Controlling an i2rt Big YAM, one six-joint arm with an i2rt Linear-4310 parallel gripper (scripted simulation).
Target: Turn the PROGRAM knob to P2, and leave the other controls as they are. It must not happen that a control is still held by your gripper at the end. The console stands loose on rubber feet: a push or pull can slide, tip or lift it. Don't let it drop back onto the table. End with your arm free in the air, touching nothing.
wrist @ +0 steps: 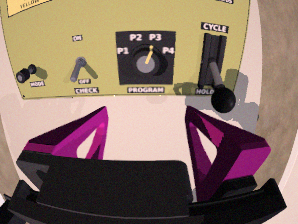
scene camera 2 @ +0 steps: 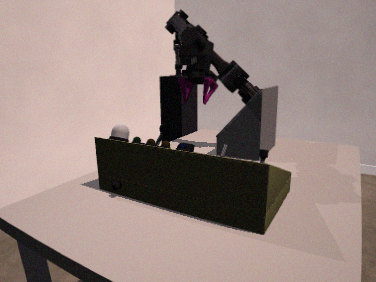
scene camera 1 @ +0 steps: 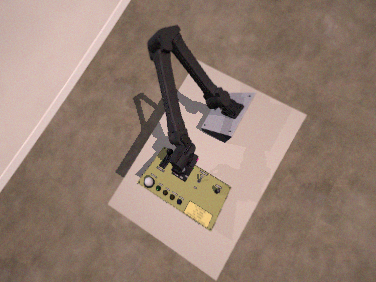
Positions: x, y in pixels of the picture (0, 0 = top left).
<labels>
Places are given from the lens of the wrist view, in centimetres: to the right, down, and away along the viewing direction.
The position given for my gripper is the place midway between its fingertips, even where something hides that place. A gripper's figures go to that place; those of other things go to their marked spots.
my gripper (wrist: 146, 112): 0, 0, 13
olive-yellow console (wrist: 67, 56): -15, -10, 25
</labels>
